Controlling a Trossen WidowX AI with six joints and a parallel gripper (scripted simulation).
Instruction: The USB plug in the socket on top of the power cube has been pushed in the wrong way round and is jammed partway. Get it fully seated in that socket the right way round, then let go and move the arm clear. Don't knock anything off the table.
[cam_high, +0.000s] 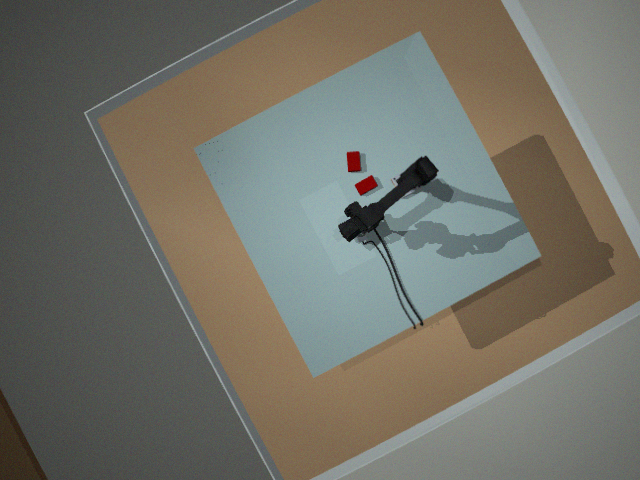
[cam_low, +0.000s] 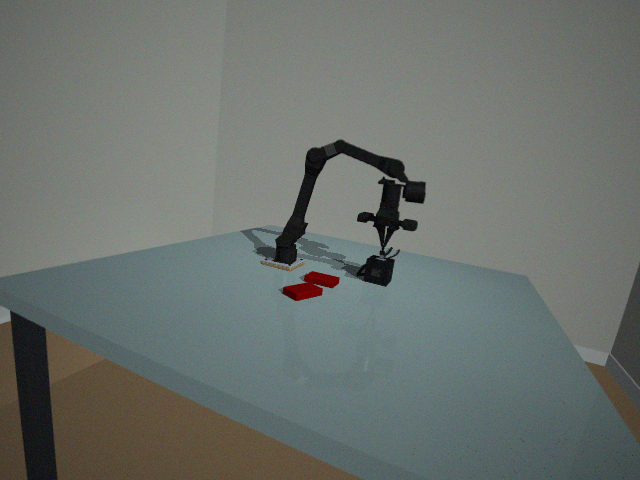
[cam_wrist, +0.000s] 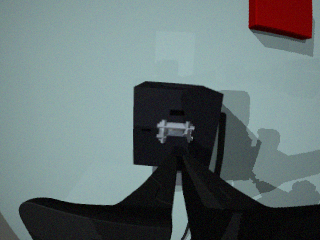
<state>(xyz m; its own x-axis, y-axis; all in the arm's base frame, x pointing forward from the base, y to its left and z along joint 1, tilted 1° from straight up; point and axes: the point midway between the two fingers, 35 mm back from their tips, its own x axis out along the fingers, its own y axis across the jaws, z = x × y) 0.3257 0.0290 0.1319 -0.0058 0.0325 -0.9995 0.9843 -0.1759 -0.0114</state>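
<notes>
Now: gripper tip 2 cm above the silver USB plug.
</notes>
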